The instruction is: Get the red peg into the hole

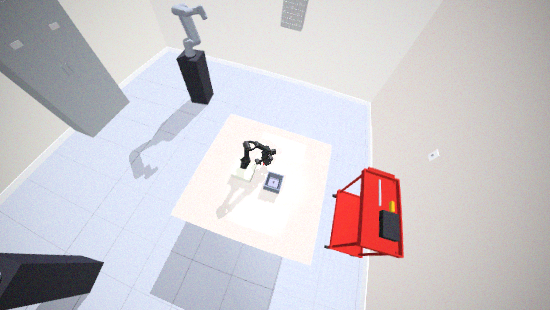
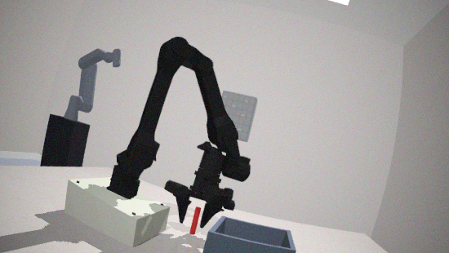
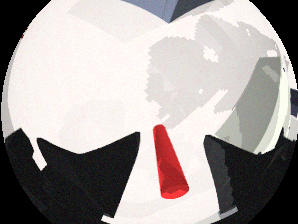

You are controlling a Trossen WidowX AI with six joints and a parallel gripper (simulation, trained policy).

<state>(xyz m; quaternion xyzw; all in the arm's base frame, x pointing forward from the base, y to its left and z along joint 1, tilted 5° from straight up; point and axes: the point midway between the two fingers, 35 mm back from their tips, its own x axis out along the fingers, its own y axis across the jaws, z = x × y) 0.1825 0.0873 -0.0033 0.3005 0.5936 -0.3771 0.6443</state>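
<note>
The pale plate lies 19 cm to the right of my gripper tip, 14 cm ahead of it and 2 cm above it. The rest, counted from my gripper tip: red peg 1 cm to the left, 1 cm ahead, 1 cm above; then grey box 19 cm to the right, 14 cm ahead.
</note>
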